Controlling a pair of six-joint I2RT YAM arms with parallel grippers.
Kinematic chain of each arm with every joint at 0, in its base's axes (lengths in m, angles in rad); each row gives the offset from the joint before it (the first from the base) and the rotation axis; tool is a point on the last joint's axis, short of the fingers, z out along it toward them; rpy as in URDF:
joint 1: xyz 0 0 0.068 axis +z
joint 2: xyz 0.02 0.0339 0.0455 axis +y
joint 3: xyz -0.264 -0.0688 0 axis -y
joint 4: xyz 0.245 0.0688 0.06 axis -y
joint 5: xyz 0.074 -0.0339 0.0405 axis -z
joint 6: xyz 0.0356 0 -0.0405 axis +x
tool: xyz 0 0 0 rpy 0 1.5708 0
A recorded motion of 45 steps. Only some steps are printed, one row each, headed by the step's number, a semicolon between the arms.
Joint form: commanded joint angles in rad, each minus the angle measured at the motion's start. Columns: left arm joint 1, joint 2, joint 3, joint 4, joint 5, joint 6; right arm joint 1, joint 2, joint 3, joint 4, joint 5, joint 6.
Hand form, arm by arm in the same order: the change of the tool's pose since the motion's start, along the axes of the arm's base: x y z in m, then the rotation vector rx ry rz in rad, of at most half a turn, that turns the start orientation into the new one. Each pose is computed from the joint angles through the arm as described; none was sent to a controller.
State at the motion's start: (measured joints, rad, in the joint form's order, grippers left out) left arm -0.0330 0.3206 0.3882 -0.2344 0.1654 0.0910; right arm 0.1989 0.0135 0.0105 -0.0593 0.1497 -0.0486
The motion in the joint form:
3: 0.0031 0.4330 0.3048 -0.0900 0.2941 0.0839; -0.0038 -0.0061 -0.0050 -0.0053 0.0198 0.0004
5: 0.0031 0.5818 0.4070 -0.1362 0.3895 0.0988; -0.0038 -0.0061 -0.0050 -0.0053 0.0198 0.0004
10: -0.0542 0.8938 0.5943 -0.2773 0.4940 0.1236; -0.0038 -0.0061 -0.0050 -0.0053 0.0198 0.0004
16: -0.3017 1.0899 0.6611 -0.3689 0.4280 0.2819; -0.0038 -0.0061 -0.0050 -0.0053 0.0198 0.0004
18: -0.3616 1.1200 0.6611 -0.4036 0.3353 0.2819; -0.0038 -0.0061 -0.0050 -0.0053 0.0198 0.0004
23: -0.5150 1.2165 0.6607 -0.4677 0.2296 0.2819; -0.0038 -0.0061 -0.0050 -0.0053 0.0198 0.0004
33: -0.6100 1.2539 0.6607 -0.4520 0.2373 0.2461; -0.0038 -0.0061 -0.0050 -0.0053 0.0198 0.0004
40: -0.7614 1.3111 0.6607 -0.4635 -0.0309 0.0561; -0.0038 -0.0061 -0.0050 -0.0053 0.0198 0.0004
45: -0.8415 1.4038 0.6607 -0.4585 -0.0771 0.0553; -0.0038 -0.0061 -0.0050 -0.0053 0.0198 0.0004
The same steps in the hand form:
3: 0.0561 -0.0112 0.0444 0.0030 0.1906 -0.3020; 0.0000 -0.0011 -0.0018 -0.0017 0.0039 -0.0236
5: 0.0812 -0.0150 0.0512 -0.0266 0.2727 -0.3968; 0.0000 -0.0011 -0.0018 -0.0017 0.0039 -0.0236
10: 0.1352 -0.0342 0.0389 -0.0846 0.5215 -0.5519; 0.0000 -0.0011 -0.0018 -0.0017 0.0039 -0.0236
16: 0.1476 -0.1034 0.0036 0.1204 0.6764 -0.7999; 0.0000 -0.0011 -0.0018 -0.0017 0.0039 -0.0236
18: 0.1433 -0.1173 -0.0079 0.1979 0.7457 -0.7801; 0.0000 -0.0011 -0.0018 -0.0017 0.0039 -0.0236
23: 0.1278 -0.1558 -0.0388 0.3444 0.8982 -0.8366; 0.0000 -0.0011 -0.0018 -0.0017 0.0039 -0.0236
33: 0.1149 -0.1816 -0.0485 0.3640 0.9300 -0.9062; 0.0000 -0.0011 -0.0018 -0.0017 0.0039 -0.0236
40: 0.0931 -0.2111 -0.0674 0.5158 1.0087 -0.6948; 0.0000 -0.0011 -0.0018 -0.0017 0.0039 -0.0236
45: 0.0799 -0.2310 -0.0942 0.6277 1.0560 -0.7179; 0.0000 -0.0011 -0.0018 -0.0017 0.0039 -0.0236

